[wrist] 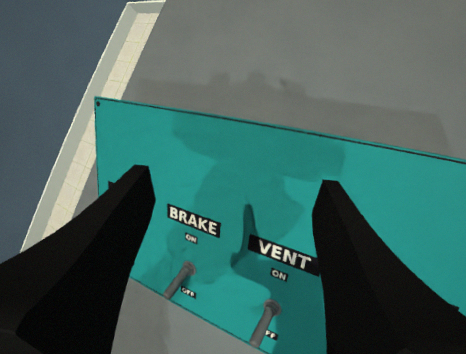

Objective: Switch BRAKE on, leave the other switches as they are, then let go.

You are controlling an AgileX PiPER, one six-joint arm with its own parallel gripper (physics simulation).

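The BRAKE switch point(179, 281) is a grey lever under the BRAKE label point(193, 220). It slants down toward its OFF mark, in the lower left middle of the view. The VENT switch point(264, 324) stands to its right under the VENT label point(283, 254) and also slants down toward OFF. My gripper point(233, 190) is open, its two black fingers wide apart over the teal panel point(400, 200). Both levers show between the fingers, and neither finger is seen touching them. The left finger hides most of the label to the left of BRAKE and any switch below it.
The panel's upper edge runs across the view, with a grey surface point(300, 40) behind it. A pale tiled strip with a raised rim point(92, 107) runs down the left side. Shadows fall across the panel and the grey surface.
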